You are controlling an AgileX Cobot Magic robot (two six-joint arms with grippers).
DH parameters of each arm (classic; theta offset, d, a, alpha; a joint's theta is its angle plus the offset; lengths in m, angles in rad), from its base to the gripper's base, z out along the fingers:
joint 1: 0 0.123 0 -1.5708
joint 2: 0.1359 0 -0.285 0
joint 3: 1.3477 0 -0.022 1.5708
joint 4: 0 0.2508 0 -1.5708
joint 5: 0 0 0.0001 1.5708
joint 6: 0 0.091 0 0
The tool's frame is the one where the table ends.
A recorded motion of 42 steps. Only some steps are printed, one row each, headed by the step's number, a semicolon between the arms.
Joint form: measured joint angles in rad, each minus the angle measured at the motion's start. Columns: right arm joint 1, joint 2, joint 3, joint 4, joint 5, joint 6; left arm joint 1, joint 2, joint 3, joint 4, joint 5, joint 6.
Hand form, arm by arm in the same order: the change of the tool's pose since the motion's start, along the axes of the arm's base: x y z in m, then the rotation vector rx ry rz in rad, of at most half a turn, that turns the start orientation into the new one. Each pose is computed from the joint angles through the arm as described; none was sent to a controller.
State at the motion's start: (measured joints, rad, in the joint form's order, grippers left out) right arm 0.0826 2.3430 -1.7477 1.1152 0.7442 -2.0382; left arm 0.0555 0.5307 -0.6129 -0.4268 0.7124 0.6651
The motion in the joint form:
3: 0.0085 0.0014 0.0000 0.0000 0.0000 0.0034; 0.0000 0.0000 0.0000 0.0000 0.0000 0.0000
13: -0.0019 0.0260 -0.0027 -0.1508 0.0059 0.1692; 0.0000 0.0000 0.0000 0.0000 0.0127 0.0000
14: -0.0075 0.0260 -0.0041 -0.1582 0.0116 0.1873; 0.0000 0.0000 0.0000 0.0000 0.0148 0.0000
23: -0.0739 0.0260 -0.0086 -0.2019 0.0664 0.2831; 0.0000 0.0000 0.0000 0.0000 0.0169 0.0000
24: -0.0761 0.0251 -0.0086 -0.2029 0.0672 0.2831; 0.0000 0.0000 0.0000 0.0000 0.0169 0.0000
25: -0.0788 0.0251 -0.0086 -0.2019 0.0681 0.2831; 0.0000 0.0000 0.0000 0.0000 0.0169 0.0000
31: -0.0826 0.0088 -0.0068 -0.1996 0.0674 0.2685; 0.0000 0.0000 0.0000 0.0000 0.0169 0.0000
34: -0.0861 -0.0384 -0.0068 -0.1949 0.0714 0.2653; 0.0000 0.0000 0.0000 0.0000 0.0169 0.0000
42: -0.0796 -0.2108 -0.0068 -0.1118 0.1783 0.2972; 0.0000 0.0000 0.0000 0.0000 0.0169 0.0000
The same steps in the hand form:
3: -0.0008 0.0042 -0.0007 0.0014 0.0036 0.0064; 0.0000 0.0000 0.0000 0.0000 0.0000 0.0000
13: -0.0032 -0.0056 -0.0192 -0.0595 0.1209 -0.0348; -0.0006 -0.0004 -0.0009 0.0002 0.0116 -0.0052
14: -0.0031 -0.0083 -0.0191 -0.0562 0.1335 -0.0449; -0.0007 -0.0005 -0.0011 0.0003 0.0135 -0.0060
23: -0.0028 -0.0399 -0.0199 -0.0336 0.2193 -0.1164; -0.0008 -0.0005 -0.0012 0.0003 0.0154 -0.0069
24: -0.0028 -0.0410 -0.0195 -0.0340 0.2189 -0.1176; -0.0008 -0.0005 -0.0012 0.0003 0.0154 -0.0069
25: -0.0027 -0.0423 -0.0195 -0.0326 0.2196 -0.1200; -0.0008 -0.0005 -0.0012 0.0003 0.0154 -0.0069
31: -0.0027 -0.0441 -0.0119 -0.0354 0.1960 -0.1156; -0.0008 -0.0005 -0.0012 0.0003 0.0154 -0.0069
34: -0.0034 -0.0454 0.0115 -0.0284 0.1497 -0.1165; -0.0008 -0.0005 -0.0012 0.0003 0.0154 -0.0069
42: -0.0226 -0.0338 0.0983 0.0971 0.0651 -0.0714; -0.0008 -0.0005 -0.0012 0.0003 0.0154 -0.0069

